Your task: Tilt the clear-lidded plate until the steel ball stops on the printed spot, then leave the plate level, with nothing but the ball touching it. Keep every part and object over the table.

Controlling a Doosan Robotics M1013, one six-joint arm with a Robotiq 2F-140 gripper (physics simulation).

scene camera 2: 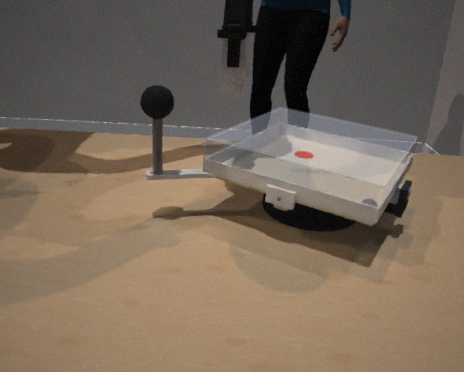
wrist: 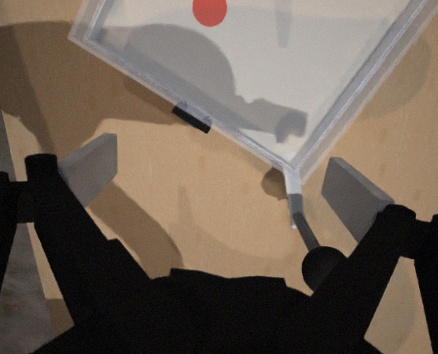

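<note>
The clear-lidded plate point(scene camera 2: 340, 192) point(wrist: 330, 65) is a white square tray, tilted down toward the near right corner in the scene view. The steel ball point(scene camera 2: 369, 202) lies in that low corner; it does not show in the wrist view. The red printed spot point(scene camera 2: 304, 155) point(wrist: 210, 9) is near the middle of the plate's floor. A handle with a dark post and black knob point(scene camera 2: 157, 102) point(wrist: 322, 267) stands out from the plate's left corner. My gripper point(scene camera 2: 233, 82) point(wrist: 222, 164) is open and empty, above the table and apart from the plate, with the knob near its right finger in the wrist view.
A black round base point(scene camera 2: 315, 217) is under the plate. A black block point(scene camera 2: 400, 199) point(wrist: 192, 118) is on a side of the plate, and a white bracket point(scene camera 2: 280, 197) is on the near side. The wooden table point(scene camera 2: 200, 300) point(wrist: 220, 200) surrounds them. A person point(scene camera 2: 287, 50) stands behind the table.
</note>
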